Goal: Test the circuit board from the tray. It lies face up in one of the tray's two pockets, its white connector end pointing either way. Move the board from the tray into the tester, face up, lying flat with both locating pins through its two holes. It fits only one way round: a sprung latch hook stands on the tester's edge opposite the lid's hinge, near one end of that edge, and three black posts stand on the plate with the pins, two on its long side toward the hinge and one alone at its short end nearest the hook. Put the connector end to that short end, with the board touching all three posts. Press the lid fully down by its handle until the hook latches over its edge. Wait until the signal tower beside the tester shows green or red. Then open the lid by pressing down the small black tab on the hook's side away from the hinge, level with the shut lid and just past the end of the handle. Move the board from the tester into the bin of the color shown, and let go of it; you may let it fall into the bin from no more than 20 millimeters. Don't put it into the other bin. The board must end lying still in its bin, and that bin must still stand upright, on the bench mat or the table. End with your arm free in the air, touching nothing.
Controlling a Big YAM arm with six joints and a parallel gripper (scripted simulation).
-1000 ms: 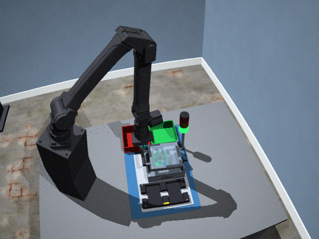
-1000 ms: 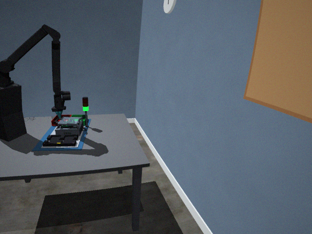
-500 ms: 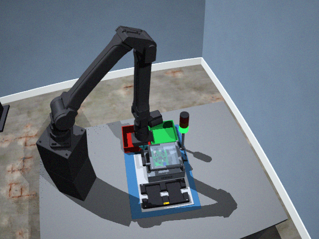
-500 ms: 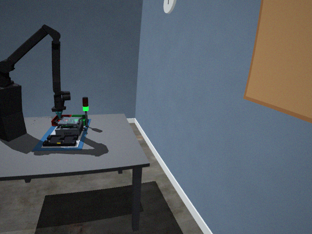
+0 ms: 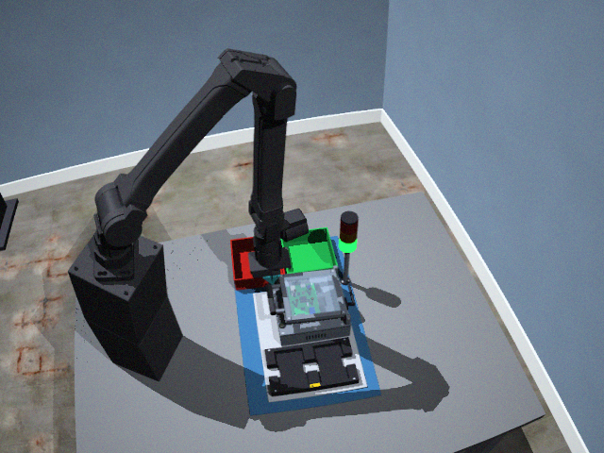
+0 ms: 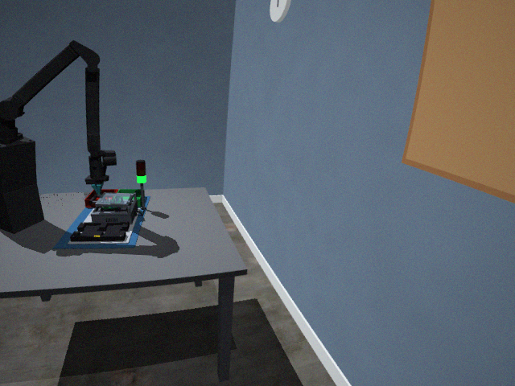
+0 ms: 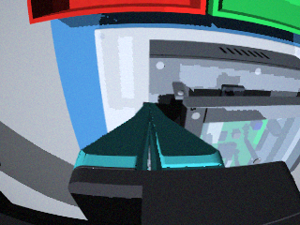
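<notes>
Right now the black latch hook is 10 mm below my hand and 10 mm ahead of it. Round my hand: red bin (140 mm to the left, 80 mm below, 20 mm behind); green circuit board (70 mm ahead, 60 mm to the right, 20 mm below); clear lid (70 mm to the right, 70 mm ahead).
</notes>
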